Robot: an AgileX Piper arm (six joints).
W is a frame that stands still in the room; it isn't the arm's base.
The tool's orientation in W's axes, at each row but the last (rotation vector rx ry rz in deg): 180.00, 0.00, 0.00; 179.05, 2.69, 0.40; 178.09, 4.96, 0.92; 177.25, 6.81, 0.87; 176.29, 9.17, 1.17; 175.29, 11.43, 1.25; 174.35, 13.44, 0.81; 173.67, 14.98, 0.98; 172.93, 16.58, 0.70; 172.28, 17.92, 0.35; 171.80, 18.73, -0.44
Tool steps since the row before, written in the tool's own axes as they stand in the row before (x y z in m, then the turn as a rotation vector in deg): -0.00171, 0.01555, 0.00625, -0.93, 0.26, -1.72; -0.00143, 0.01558, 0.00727, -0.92, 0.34, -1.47; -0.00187, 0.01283, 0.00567, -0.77, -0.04, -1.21; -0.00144, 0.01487, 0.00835, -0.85, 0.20, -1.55; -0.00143, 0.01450, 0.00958, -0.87, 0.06, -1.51; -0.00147, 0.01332, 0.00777, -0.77, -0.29, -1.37; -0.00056, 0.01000, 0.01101, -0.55, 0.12, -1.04; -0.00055, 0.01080, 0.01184, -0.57, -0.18, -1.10; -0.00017, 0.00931, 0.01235, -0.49, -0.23, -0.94; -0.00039, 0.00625, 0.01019, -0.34, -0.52, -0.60; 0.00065, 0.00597, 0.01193, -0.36, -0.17, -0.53
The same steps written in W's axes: -0.00171, -0.01555, -0.00625, -0.93, -0.26, 1.72; -0.00093, -0.01573, -0.00702, -0.92, -0.34, 1.47; -0.00109, -0.01309, -0.00527, -0.78, 0.04, 1.20; -0.00020, -0.01530, -0.00767, -0.85, -0.19, 1.55; 0.00023, -0.01512, -0.00869, -0.88, -0.06, 1.50; 0.00041, -0.01394, -0.00674, -0.83, 0.29, 1.34; 0.00115, -0.01090, -0.01007, -0.54, -0.11, 1.05; 0.00153, -0.01184, -0.01071, -0.61, 0.19, 1.08; 0.00182, -0.01045, -0.01126, -0.54, 0.23, 0.91; 0.00106, -0.00735, -0.00938, -0.45, 0.51, 0.54; 0.00202, -0.00713, -0.01111, -0.39, 0.15, 0.51
